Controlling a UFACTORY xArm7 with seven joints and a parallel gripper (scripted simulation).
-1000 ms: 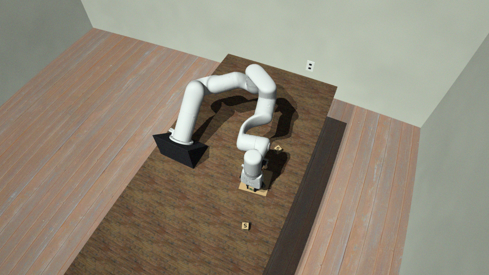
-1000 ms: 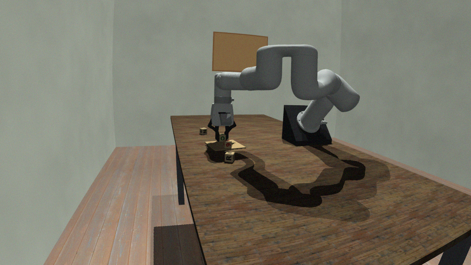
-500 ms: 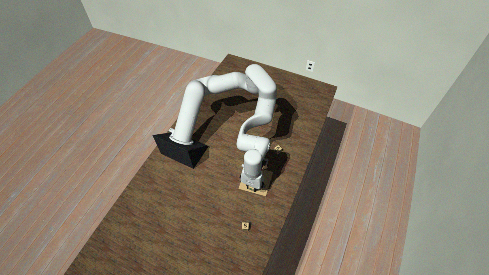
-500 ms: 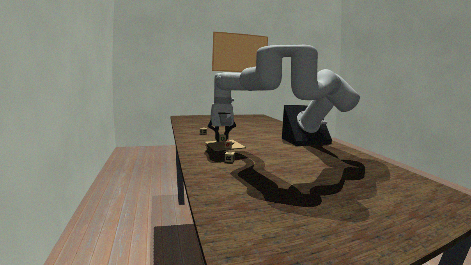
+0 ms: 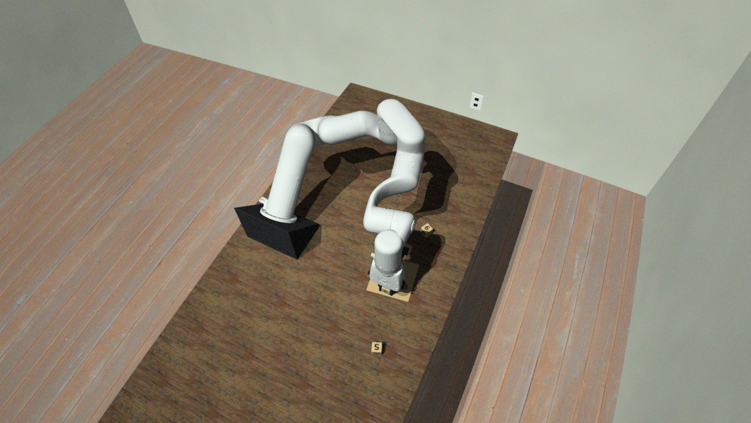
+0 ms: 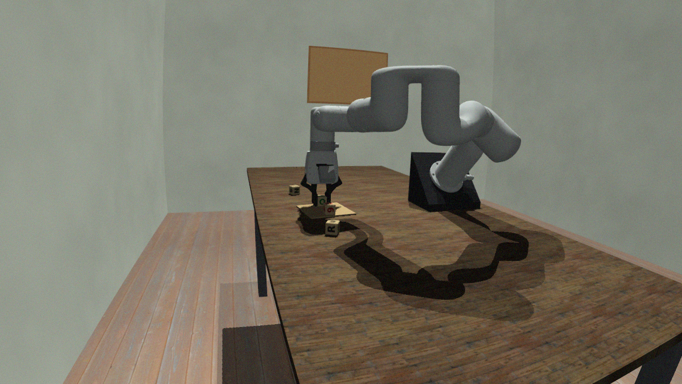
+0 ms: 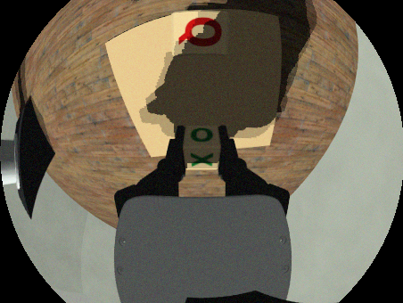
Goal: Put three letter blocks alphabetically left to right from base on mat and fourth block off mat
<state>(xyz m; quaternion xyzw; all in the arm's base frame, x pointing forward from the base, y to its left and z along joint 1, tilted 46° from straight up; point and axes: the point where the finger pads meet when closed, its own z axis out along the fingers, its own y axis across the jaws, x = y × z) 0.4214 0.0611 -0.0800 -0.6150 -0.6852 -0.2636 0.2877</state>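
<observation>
Right now the tan mat is 5 cm to the left of my hand and 2 cm below it. Also, from my hand: S block (19 cm to the right, 7 cm ahead, 1 cm below); red-marked block (10 cm to the left, 1 cm below, 1 cm behind).
</observation>
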